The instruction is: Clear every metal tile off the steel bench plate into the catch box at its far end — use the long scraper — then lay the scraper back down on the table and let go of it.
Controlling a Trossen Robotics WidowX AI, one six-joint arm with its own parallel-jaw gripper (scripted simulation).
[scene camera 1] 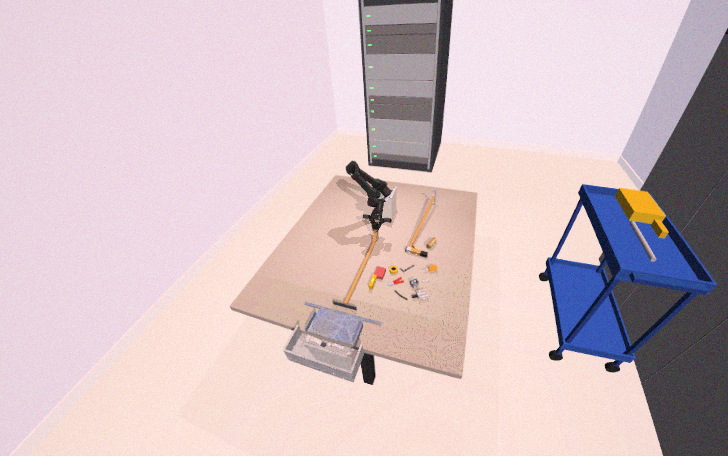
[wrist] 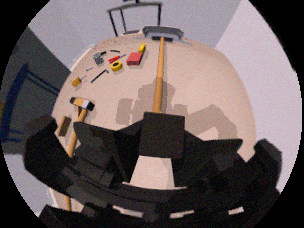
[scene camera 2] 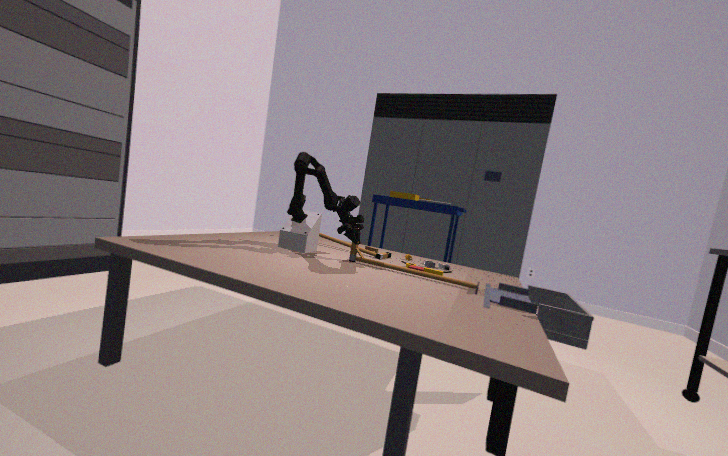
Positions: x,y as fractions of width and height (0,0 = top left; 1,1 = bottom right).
I see my gripper (wrist: 0.52,0.54) and a long scraper (wrist: 0.53,0.59).
